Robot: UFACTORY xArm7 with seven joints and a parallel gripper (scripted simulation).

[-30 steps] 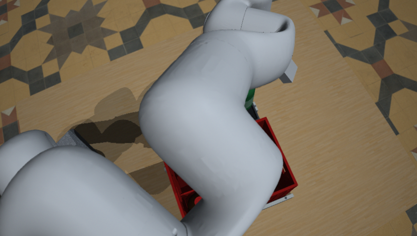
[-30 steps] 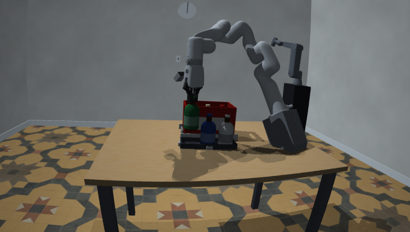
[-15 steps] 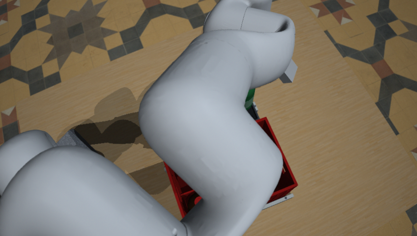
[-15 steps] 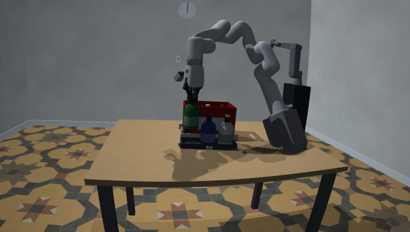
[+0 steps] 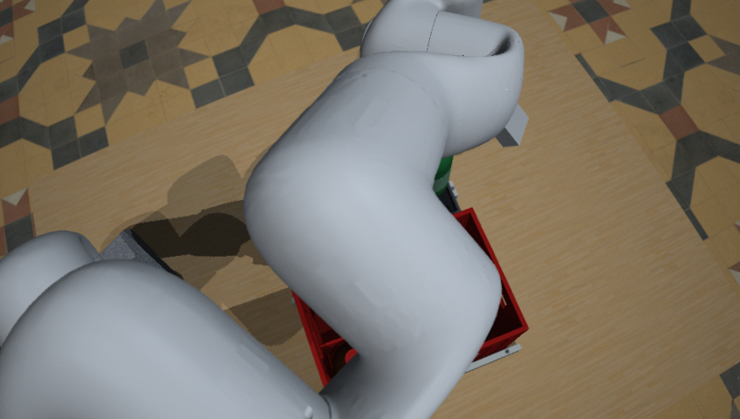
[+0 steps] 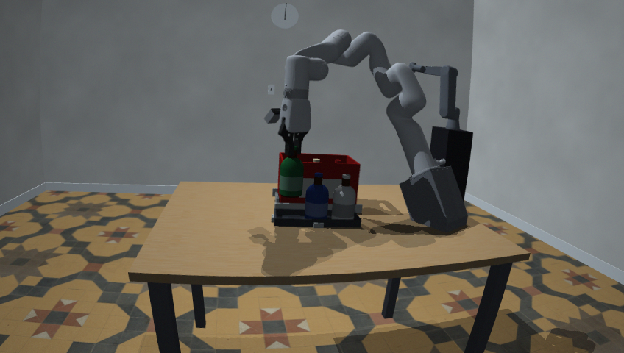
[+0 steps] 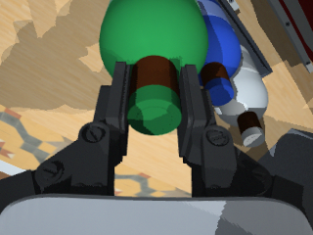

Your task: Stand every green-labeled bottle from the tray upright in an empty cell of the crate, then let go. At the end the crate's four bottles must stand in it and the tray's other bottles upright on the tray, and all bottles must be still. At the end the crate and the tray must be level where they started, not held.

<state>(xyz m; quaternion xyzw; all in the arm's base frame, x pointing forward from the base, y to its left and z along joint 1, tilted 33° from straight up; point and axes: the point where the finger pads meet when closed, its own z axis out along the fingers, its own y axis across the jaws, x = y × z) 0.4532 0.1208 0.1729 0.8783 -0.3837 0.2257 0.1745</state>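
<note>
Right now the green bottle is 7 cm below my hand. The rest, counted from my hand: dark tray (22 cm below, 9 cm behind, 1 cm to the left); then white bottle (17 cm behind, 15 cm below, 2 cm to the left); then blue bottle (15 cm below, 9 cm behind, 1 cm to the left).
</note>
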